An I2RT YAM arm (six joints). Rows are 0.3 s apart.
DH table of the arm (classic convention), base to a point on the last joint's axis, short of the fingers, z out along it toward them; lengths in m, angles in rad. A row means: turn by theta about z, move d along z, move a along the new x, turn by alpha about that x. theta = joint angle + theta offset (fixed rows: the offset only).
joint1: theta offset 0  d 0.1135  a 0.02  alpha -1.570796
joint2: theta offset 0  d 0  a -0.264  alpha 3.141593
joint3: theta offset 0.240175  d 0  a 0.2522  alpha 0
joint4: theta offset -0.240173  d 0  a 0.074  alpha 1.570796
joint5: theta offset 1.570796  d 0  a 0  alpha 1.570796
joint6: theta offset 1.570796  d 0.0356  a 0  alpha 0
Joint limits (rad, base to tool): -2.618..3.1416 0..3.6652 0..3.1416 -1.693..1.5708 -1.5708..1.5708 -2.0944..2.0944
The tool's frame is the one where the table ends.
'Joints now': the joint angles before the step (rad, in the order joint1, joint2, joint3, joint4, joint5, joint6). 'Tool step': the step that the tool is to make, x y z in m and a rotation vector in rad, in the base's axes. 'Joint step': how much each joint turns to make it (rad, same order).
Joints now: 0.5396 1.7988 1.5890 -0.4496 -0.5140 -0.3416
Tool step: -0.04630 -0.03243 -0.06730 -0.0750 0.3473 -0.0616
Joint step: -0.0153 -0.1220 -0.3349 -0.0588 -0.0469 0.1289
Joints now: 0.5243 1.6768 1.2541 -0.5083 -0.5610 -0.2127
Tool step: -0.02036 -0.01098 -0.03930 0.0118 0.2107 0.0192
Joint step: -0.0076 -0.0023 -0.1377 -0.0141 -0.1114 0.0477
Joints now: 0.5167 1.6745 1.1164 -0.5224 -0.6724 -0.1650
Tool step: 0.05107 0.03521 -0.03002 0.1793 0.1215 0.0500
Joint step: 0.0000 0.2666 0.1804 0.1309 -0.2129 0.0874
